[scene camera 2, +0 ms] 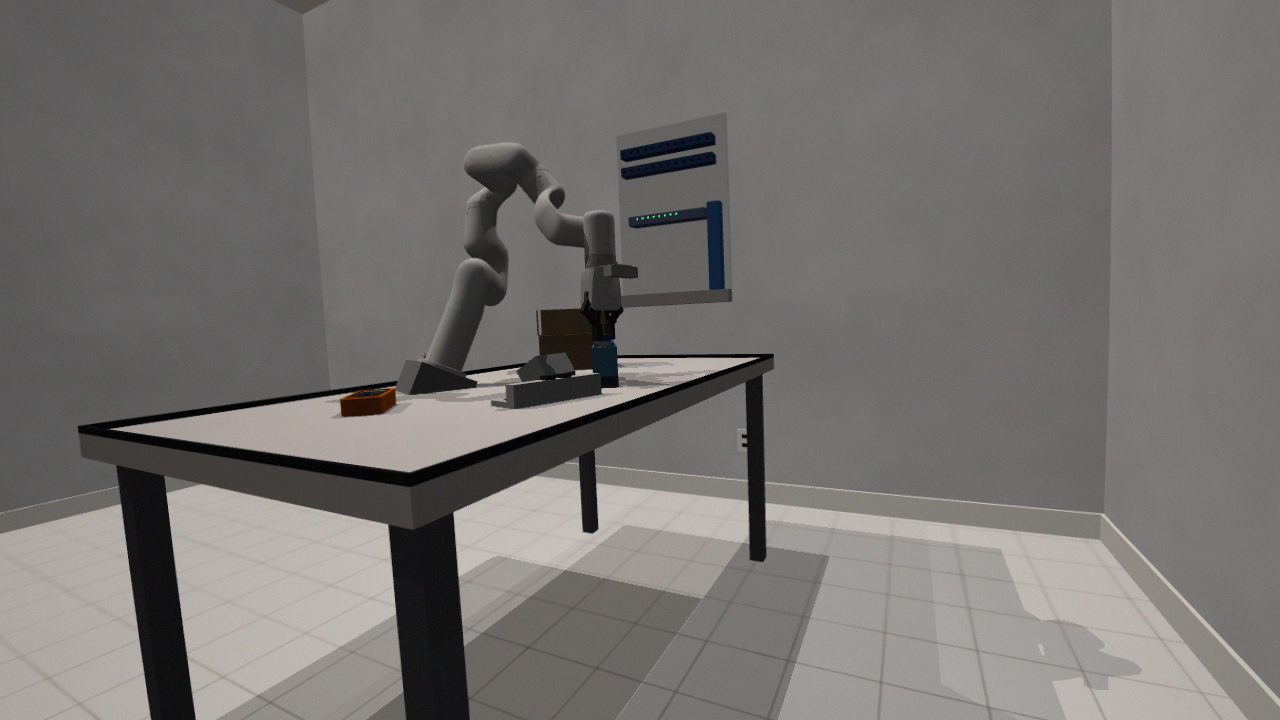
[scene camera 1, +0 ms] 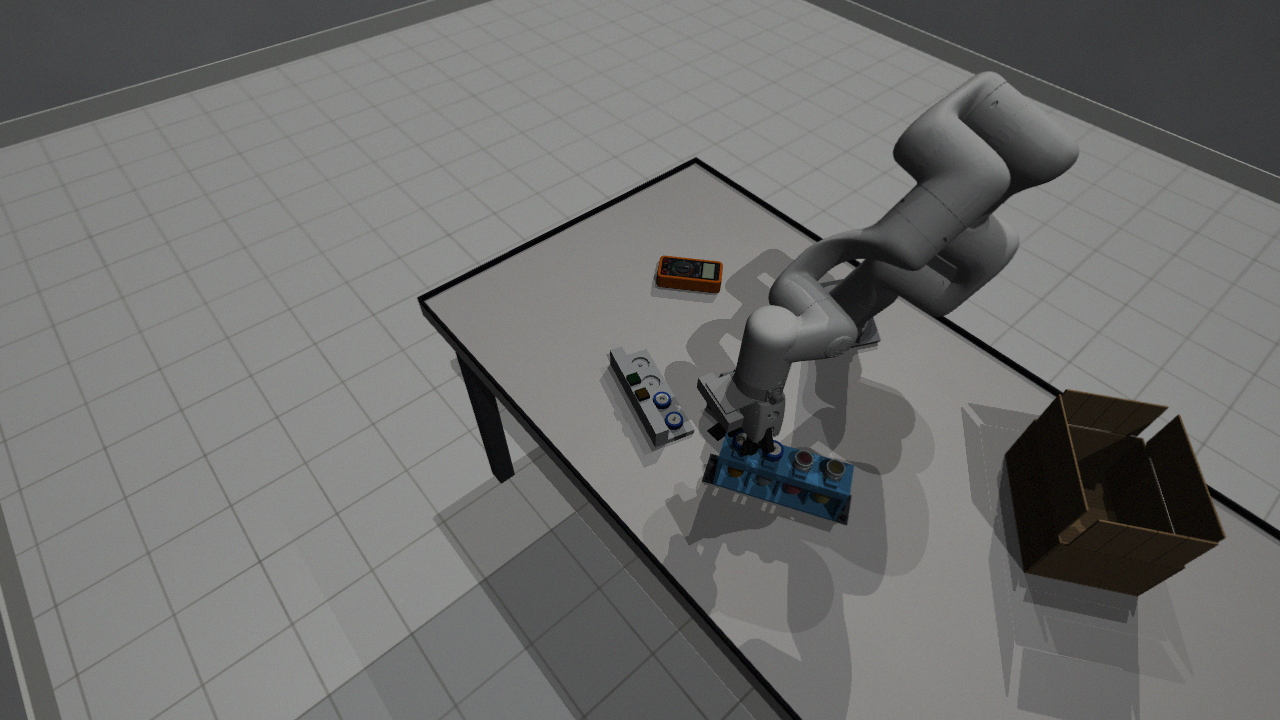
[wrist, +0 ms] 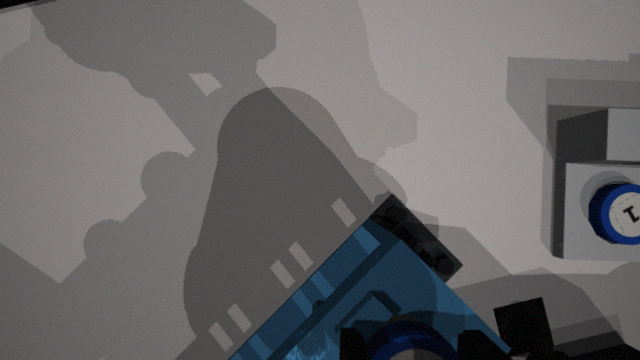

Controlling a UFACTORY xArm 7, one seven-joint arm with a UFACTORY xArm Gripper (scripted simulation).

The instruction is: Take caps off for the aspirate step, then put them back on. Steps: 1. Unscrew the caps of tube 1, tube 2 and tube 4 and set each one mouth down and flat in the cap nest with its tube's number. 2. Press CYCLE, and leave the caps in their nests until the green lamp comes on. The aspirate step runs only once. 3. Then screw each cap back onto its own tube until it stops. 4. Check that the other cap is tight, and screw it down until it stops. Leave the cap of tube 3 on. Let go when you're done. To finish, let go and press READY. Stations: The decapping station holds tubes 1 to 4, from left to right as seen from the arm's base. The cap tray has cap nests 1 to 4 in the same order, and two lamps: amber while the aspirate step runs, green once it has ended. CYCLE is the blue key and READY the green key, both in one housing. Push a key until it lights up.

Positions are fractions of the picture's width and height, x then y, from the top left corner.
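Observation:
There is a cardboard box (scene camera 1: 0.82, 0.65) here, and I can see the box in scene camera 2 (scene camera 2: 0.45, 0.47) as well. In the wrist view the box is out of frame.

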